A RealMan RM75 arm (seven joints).
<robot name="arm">
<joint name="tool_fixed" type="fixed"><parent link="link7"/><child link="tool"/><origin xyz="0 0 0"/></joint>
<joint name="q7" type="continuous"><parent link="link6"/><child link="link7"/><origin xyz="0 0 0.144"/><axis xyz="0 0 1"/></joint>
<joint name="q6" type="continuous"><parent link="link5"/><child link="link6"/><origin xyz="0 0 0"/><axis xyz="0 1 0"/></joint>
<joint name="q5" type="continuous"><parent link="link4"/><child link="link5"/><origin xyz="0 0 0.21"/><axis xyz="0 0 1"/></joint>
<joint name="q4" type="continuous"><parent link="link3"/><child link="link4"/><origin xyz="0 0 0"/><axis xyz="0 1 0"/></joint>
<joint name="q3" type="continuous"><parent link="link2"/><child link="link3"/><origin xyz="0 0 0.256"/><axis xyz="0 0 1"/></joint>
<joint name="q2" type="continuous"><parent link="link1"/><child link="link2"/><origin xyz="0 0 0"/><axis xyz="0 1 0"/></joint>
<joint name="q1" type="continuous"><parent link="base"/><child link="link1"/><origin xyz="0 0 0.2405"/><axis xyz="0 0 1"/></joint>
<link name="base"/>
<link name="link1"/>
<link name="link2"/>
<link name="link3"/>
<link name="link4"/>
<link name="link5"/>
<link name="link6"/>
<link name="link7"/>
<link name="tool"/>
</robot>
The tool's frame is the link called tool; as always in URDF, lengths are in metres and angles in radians. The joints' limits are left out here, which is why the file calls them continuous.
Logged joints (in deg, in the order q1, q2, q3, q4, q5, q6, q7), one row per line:
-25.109 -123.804 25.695 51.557 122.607 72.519 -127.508
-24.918 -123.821 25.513 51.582 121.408 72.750 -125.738
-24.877 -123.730 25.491 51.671 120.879 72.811 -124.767
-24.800 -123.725 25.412 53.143 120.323 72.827 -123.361
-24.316 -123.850 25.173 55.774 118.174 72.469 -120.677
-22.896 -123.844 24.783 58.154 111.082 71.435 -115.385
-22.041 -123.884 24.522 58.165 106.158 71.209 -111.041
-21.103 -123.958 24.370 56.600 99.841 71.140 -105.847
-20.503 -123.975 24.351 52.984 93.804 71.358 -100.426
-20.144 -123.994 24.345 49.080 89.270 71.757 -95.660
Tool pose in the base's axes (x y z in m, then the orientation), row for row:
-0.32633 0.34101 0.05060 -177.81 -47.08 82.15
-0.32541 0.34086 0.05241 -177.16 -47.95 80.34
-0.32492 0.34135 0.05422 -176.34 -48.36 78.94
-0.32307 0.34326 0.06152 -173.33 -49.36 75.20
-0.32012 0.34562 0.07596 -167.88 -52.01 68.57
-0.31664 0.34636 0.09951 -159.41 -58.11 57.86
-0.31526 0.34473 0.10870 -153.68 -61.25 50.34
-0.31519 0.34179 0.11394 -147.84 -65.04 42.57
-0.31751 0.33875 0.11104 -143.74 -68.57 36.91
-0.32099 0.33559 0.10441 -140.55 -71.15 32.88
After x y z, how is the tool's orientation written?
As angles about the fixed x, y, z axes (roll, pitch, yaw), in degrees.
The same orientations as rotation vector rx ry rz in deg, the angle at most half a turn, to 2 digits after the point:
-105.62 -93.61 -44.58
-106.27 -91.73 -45.46
-106.71 -90.47 -45.64
-107.26 -87.27 -45.41
-107.07 -81.42 -46.11
-104.59 -72.40 -50.42
-103.33 -67.24 -53.28
-101.35 -62.59 -57.34
-99.30 -59.76 -61.43
-97.55 -58.21 -64.32

